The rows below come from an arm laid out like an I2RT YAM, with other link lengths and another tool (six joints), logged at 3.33 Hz.
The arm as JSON. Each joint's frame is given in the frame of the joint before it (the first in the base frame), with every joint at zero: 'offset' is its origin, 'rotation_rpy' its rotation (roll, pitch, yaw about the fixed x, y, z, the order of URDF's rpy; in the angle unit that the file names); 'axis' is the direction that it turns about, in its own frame. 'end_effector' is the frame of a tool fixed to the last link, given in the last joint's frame.
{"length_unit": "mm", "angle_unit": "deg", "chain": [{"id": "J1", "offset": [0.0, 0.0, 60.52], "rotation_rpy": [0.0, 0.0, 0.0], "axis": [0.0, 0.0, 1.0]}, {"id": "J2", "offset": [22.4, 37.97, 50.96], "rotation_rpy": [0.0, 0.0, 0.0], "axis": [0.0, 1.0, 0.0]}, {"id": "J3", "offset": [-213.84, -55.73, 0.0], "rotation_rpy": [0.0, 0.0, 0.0], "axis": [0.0, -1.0, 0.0]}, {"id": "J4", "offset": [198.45, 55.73, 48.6], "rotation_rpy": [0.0, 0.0, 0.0], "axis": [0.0, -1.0, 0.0]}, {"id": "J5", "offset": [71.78, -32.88, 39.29], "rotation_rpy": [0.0, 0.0, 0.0], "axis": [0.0, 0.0, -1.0]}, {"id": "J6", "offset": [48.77, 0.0, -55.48], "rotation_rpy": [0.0, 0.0, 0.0], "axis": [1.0, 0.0, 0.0]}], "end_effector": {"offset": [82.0, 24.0, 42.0], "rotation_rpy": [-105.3, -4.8, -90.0]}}
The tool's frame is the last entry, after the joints.
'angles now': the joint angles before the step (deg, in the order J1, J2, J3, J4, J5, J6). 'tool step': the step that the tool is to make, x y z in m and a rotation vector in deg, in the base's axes. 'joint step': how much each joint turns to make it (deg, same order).
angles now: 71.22 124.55 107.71 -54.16 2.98 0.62
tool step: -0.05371 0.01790 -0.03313 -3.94 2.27 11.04
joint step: 6.20 7.62 4.94 -1.59 -2.48 -4.31
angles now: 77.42 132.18 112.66 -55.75 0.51 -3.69
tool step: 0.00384 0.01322 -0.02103 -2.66 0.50 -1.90
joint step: 0.24 8.40 9.81 -4.15 0.58 2.06
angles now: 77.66 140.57 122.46 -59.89 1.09 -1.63
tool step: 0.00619 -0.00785 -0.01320 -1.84 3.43 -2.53
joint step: -1.63 0.90 -1.66 -0.01 -2.70 1.43
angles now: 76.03 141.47 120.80 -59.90 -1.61 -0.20
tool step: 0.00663 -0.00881 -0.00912 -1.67 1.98 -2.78
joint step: -1.32 -0.04 -2.29 0.20 -1.26 1.67
